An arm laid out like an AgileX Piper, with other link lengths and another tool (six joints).
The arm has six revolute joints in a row. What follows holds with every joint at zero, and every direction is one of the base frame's. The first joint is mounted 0.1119 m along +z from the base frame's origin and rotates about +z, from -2.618 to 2.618 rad. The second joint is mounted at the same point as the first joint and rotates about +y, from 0 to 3.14 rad. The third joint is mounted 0.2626 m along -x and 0.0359 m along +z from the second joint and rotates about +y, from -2.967 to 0 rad. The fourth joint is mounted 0.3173 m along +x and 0.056 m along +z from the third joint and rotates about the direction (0.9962, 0, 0.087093), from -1.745 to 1.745 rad. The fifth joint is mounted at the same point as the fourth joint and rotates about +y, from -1.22 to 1.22 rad. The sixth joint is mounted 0.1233 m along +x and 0.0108 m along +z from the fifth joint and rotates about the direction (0.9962, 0, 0.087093), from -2.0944 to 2.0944 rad. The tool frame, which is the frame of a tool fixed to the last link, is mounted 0.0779 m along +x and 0.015 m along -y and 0.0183 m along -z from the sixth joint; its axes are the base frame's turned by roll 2.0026, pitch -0.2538 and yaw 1.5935 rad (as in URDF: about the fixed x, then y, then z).
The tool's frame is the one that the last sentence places.
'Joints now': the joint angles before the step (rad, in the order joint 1, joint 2, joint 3, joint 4, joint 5, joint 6). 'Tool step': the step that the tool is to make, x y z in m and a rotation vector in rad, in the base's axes. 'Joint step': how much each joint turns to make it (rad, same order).
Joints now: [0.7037, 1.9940, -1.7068, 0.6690, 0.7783, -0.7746]
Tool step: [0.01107, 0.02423, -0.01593, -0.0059, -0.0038, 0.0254]
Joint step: [0.0199, 0.1195, -0.1289, -0.0111, 0.0107, 0.0045]
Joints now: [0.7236, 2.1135, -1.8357, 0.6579, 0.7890, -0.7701]
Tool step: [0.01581, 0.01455, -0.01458, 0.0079, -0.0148, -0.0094]
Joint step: [0.0041, 0.0923, -0.0926, -0.0026, -0.0212, 0.0019]
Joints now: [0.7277, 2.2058, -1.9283, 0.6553, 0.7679, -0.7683]
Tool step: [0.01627, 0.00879, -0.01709, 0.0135, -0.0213, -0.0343]
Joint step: [0.0006, 0.0693, -0.0492, 0.0026, -0.0570, 0.0004]
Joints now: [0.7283, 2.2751, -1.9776, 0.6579, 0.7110, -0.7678]
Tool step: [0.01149, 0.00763, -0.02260, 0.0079, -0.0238, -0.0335]
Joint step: [0.0068, 0.0589, -0.0186, 0.0071, -0.0754, -0.0098]
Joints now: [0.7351, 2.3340, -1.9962, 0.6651, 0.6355, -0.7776]
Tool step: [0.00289, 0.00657, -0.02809, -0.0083, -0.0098, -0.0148]
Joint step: [0.0126, 0.0542, -0.0032, 0.0086, -0.0598, -0.0163]
